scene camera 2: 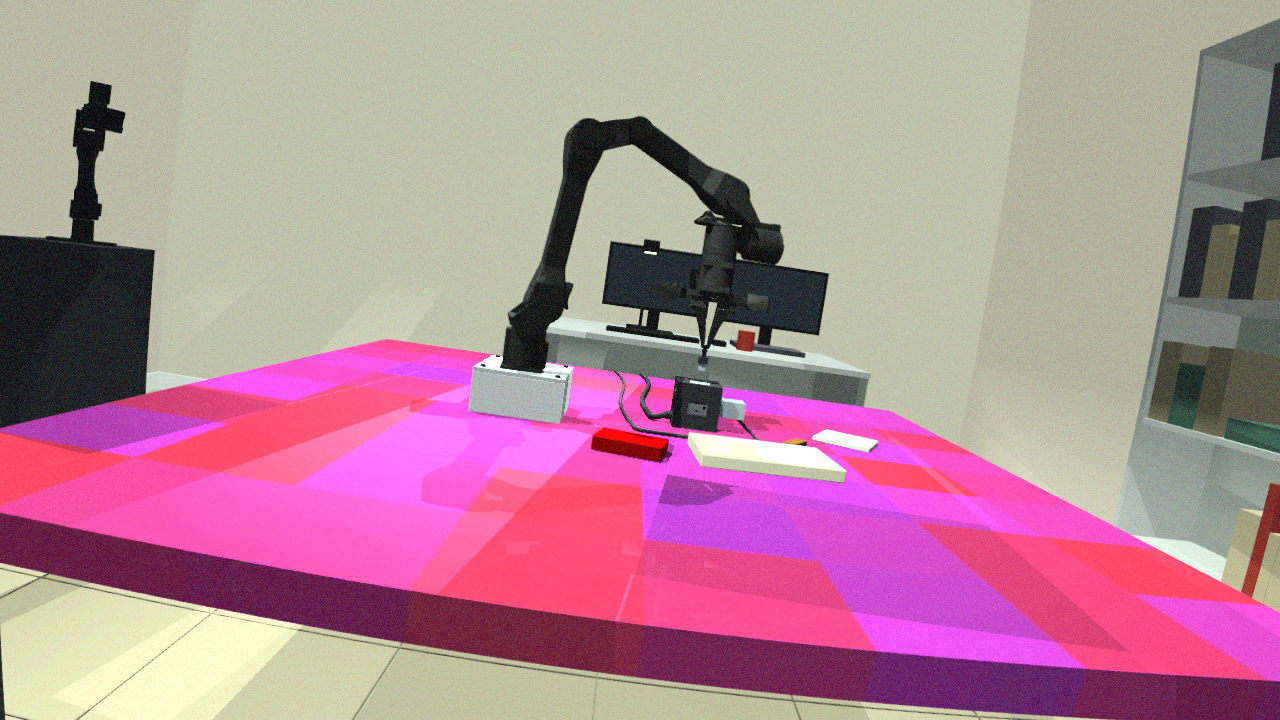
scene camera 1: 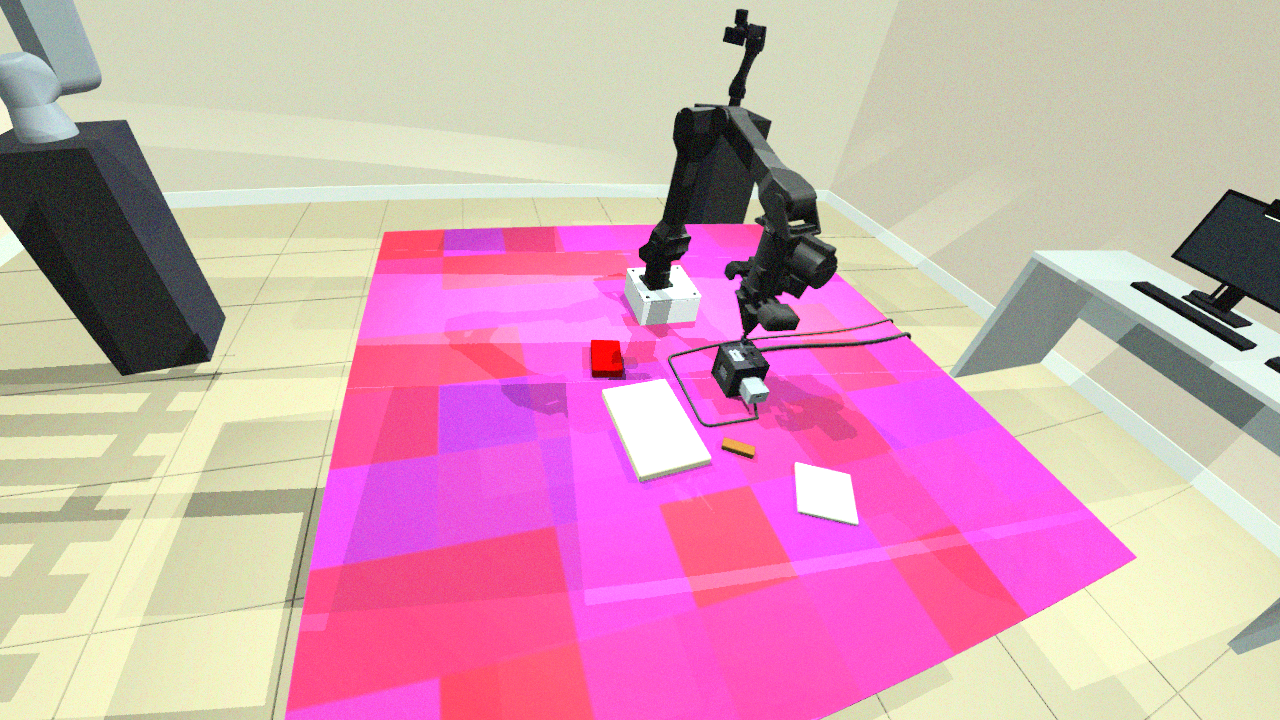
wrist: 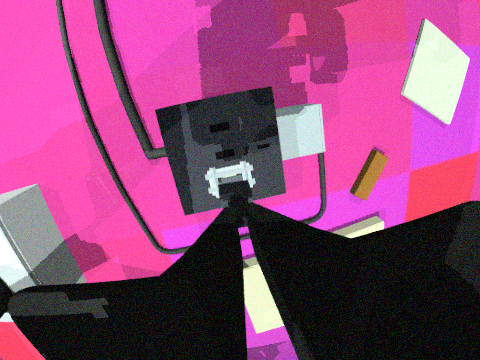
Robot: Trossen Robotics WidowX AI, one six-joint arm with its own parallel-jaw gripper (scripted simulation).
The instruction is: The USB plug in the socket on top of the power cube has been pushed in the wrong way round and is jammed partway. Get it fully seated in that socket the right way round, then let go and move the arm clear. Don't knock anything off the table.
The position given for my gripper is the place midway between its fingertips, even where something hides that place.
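Note:
A red block [scene camera 2: 618, 442] is there for me to see, and scene camera 1 [scene camera 1: 606, 361] shows the red block too, but the wrist view misses the red block, hidden by my gripper. I see a brown block [wrist: 376, 161] and a grey adapter [scene camera 2: 730, 408]. There is a white pad [scene camera 1: 827, 494], which I also see in scene camera 2 [scene camera 2: 857, 443] and in the wrist view [wrist: 435, 76]. A cream book [scene camera 1: 659, 439] is in scene camera 2 [scene camera 2: 763, 457] and in the wrist view [wrist: 261, 307] as well. As for a USB plug [wrist: 236, 191], I carry it in my gripper [scene camera 1: 746, 331].

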